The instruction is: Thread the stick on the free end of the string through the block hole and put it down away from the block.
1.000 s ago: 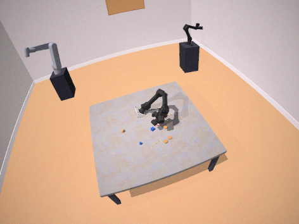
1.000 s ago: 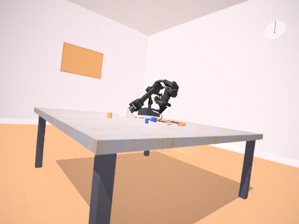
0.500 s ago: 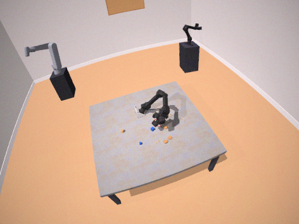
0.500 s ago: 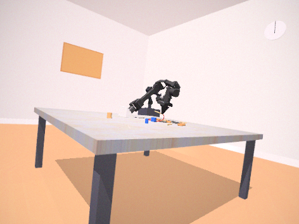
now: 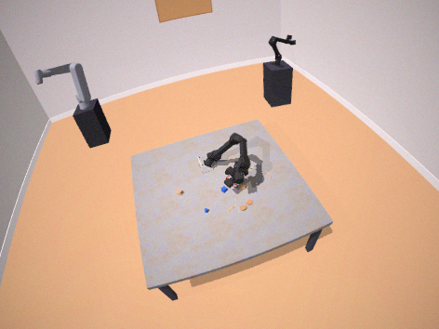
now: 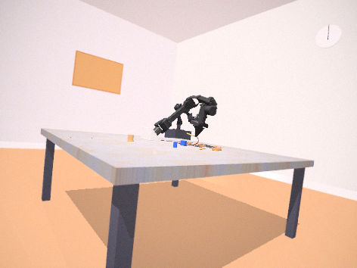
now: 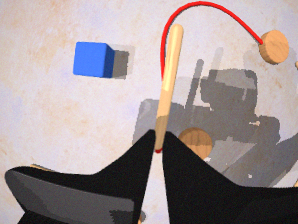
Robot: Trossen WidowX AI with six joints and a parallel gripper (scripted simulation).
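Now: gripper tip 1 cm past the blue block, 8 cm to the left of it and 5 cm above it. From my gripper tip the other things lie so: round wooden button 15 cm behind, 7 cm to the left, 6 cm below; wooden block 8 cm behind, 41 cm to the right, 4 cm below; short stick 17 cm behind, 14 cm to the left, 6 cm below.
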